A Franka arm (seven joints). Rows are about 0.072 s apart.
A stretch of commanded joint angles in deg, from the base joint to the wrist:
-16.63, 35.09, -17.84, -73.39, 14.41, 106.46, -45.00
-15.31, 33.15, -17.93, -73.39, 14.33, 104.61, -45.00
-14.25, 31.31, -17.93, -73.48, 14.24, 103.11, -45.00
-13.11, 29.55, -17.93, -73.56, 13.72, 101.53, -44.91
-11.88, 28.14, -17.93, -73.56, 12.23, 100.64, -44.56
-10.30, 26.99, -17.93, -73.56, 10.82, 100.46, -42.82
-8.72, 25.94, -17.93, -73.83, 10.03, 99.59, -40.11
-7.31, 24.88, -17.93, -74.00, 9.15, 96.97, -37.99
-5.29, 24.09, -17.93, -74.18, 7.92, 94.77, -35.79
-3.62, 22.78, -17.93, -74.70, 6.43, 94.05, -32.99
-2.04, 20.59, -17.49, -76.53, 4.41, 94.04, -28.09
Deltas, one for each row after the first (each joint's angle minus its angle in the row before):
1.32, -1.94, -0.09, 0.00, -0.08, -1.85, 0.00
1.06, -1.84, 0.00, -0.09, -0.09, -1.50, 0.00
1.14, -1.76, 0.00, -0.08, -0.52, -1.58, 0.09
1.23, -1.41, 0.00, 0.00, -1.49, -0.89, 0.35
1.58, -1.15, 0.00, 0.00, -1.41, -0.18, 1.74
1.58, -1.05, 0.00, -0.27, -0.79, -0.87, 2.71
1.41, -1.06, 0.00, -0.17, -0.88, -2.62, 2.12
2.02, -0.79, 0.00, -0.18, -1.23, -2.20, 2.20
1.67, -1.31, 0.00, -0.52, -1.49, -0.72, 2.80
1.58, -2.19, 0.44, -1.83, -2.02, -0.01, 4.90

